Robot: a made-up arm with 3 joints. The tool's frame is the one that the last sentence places.
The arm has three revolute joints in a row. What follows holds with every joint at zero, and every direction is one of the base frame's.
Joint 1 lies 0.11 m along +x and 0.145 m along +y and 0.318 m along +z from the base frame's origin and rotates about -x.
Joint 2 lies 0.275 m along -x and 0.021 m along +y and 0.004 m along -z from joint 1 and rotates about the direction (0.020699, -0.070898, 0.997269).
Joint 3 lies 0.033 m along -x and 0.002 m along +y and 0.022 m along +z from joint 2 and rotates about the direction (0.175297, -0.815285, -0.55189).
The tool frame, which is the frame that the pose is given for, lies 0.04 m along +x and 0.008 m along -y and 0.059 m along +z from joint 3; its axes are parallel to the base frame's.
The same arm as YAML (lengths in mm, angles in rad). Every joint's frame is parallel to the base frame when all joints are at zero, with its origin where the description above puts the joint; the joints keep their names.
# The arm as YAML. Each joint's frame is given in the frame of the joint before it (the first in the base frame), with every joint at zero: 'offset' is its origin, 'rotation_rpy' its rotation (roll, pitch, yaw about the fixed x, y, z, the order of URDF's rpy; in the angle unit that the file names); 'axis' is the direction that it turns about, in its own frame. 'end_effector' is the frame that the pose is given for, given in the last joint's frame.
length_unit: mm
angle_unit: rad
chain:
  - id: joint 1
    offset: [110.0, 145.0, 318.0]
    rotation_rpy: [0.0, 0.0, 0.0]
    axis: [-1.0, 0.0, 0.0]
  - id: joint 2
    offset: [-275.0, 21.0, -4.0]
    rotation_rpy: [0.0, 0.0, 0.0]
    axis: [0.020699, -0.070898, 0.997269]
  - id: joint 3
    offset: [-33.0, 2.0, 22.0]
    rotation_rpy: [0.0, 0.0, 0.0]
    axis: [0.175297, -0.815285, -0.55189]
end_effector:
  offset: [40.0, -8.0, 59.0]
  rotation_rpy: [0.0, 0.0, 0.0]

